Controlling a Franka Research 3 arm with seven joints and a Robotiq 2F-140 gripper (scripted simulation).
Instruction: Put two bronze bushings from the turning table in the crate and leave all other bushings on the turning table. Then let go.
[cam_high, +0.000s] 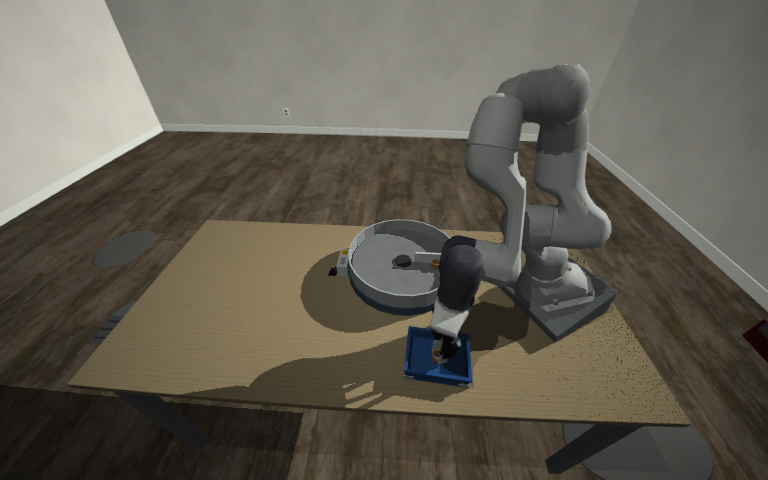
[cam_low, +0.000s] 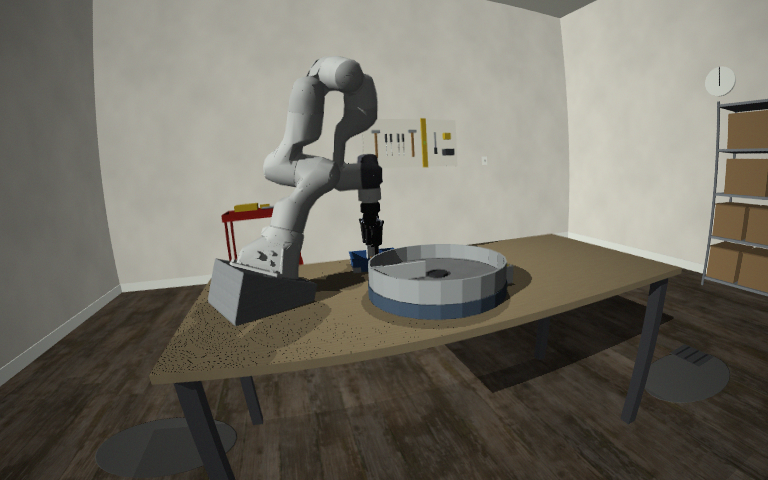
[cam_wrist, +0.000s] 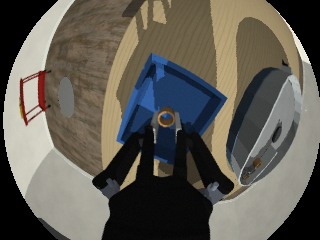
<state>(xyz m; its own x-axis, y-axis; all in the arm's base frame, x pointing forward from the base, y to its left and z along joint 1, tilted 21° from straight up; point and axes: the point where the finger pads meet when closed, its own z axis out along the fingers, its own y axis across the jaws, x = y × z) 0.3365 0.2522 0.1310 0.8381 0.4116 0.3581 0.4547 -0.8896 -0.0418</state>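
Right now my hand is 10 mm short of the blue crate and 30 mm above it. Round my hand: round grey turning table 150 mm ahead, 350 mm to the right.
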